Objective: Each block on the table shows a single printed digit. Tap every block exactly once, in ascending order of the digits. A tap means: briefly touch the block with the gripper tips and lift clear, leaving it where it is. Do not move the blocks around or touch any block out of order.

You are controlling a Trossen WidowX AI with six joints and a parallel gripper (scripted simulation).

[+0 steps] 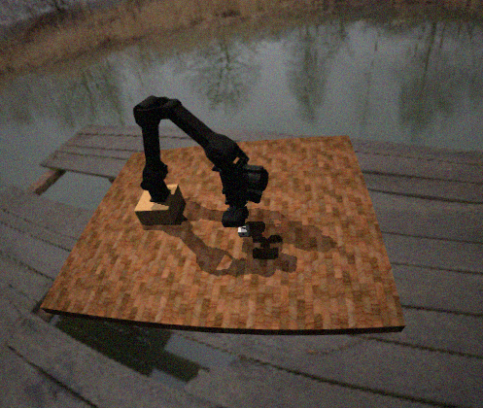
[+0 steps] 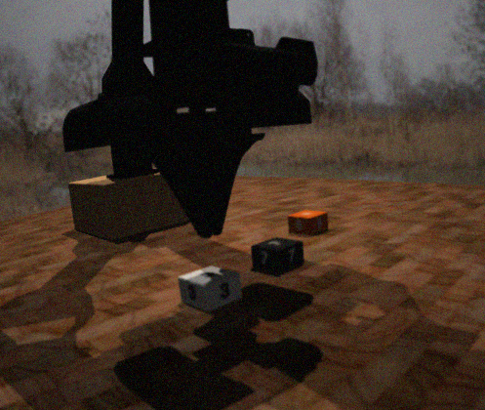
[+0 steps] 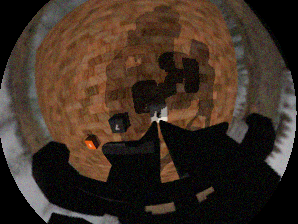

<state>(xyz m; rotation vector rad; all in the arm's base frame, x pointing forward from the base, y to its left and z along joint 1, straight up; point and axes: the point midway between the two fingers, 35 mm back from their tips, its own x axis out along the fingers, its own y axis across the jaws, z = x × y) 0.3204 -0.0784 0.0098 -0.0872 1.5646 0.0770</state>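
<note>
The black block is 2 cm behind my gripper tip, 8 cm to the left of it and 4 cm below it. Round my gripper tip: orange block (9 cm behind, 18 cm to the left, 4 cm below).
</note>
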